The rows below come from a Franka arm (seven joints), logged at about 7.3 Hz.
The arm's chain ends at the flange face. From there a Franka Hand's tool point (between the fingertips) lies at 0.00 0.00 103.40 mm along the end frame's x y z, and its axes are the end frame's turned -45 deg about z.
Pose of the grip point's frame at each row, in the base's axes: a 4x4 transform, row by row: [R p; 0 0 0 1], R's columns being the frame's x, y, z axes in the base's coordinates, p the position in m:
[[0.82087, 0.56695, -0.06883, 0.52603], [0.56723, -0.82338, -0.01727, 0.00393], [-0.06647, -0.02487, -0.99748, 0.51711], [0, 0, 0, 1]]
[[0.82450, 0.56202, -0.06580, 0.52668], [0.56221, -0.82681, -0.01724, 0.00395], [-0.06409, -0.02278, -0.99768, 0.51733], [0, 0, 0, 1]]
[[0.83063, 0.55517, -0.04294, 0.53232], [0.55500, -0.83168, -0.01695, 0.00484], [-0.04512, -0.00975, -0.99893, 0.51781], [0, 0, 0, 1]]
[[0.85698, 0.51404, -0.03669, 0.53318], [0.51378, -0.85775, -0.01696, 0.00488], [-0.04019, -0.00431, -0.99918, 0.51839], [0, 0, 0, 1]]
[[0.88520, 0.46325, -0.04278, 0.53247], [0.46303, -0.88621, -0.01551, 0.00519], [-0.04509, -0.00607, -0.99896, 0.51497], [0, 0, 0, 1]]
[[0.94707, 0.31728, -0.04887, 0.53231], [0.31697, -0.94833, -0.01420, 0.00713], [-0.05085, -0.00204, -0.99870, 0.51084], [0, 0, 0, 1]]
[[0.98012, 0.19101, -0.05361, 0.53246], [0.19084, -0.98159, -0.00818, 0.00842], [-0.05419, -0.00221, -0.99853, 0.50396], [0, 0, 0, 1]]
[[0.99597, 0.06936, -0.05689, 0.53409], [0.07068, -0.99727, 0.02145, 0.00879], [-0.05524, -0.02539, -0.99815, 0.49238], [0, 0, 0, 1]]
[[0.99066, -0.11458, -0.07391, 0.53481], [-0.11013, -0.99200, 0.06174, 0.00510], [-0.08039, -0.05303, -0.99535, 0.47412], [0, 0, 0, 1]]
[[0.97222, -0.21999, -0.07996, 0.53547], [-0.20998, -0.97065, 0.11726, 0.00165], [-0.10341, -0.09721, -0.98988, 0.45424], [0, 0, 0, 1]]
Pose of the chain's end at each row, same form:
[[0.98134, -0.17955, -0.06883, 0.53315], [-0.18113, -0.98331, -0.01727, 0.00572], [-0.06459, 0.02942, -0.99748, 0.62025], [0, 0, 0, 1]]
[[0.98042, -0.18560, -0.06580, 0.53348], [-0.18710, -0.98219, -0.01724, 0.00573], [-0.06143, 0.02921, -0.99768, 0.62049], [0, 0, 0, 1]]
[[0.97991, -0.19478, -0.04294, 0.53676], [-0.19564, -0.98053, -0.01695, 0.00659], [-0.03880, 0.02501, -0.99893, 0.62110], [0, 0, 0, 1]]
[[0.96946, -0.24250, -0.03669, 0.53697], [-0.24322, -0.96982, -0.01696, 0.00663], [-0.03147, 0.02537, -0.99918, 0.62171], [0, 0, 0, 1]]
[[0.95350, -0.29836, -0.04278, 0.53689], [-0.29923, -0.95406, -0.01551, 0.00679], [-0.03618, 0.02759, -0.99896, 0.61826], [0, 0, 0, 1]]
[[0.89403, -0.44533, -0.04887, 0.53736], [-0.44644, -0.89470, -0.01420, 0.00860], [-0.03740, 0.03451, -0.99870, 0.61411], [0, 0, 0, 1]]
[[0.82811, -0.55799, -0.05361, 0.53800], [-0.55914, -0.82903, -0.00818, 0.00927], [-0.03988, 0.03676, -0.99853, 0.60721], [0, 0, 0, 1]]
[[0.75330, -0.65521, -0.05689, 0.53997], [-0.65520, -0.75515, 0.02145, 0.00657], [-0.05701, 0.02111, -0.99815, 0.59559], [0, 0, 0, 1]]
[[0.61948, -0.78152, -0.07391, 0.54245], [-0.77932, -0.62358, 0.06174, -0.00128], [-0.09434, 0.01935, -0.99535, 0.57704], [0, 0, 0, 1]]
[[0.53191, -0.84302, -0.07996, 0.54374], [-0.83483, -0.53787, 0.11726, -0.01047], [-0.14186, 0.00438, -0.98988, 0.55659], [0, 0, 0, 1]]

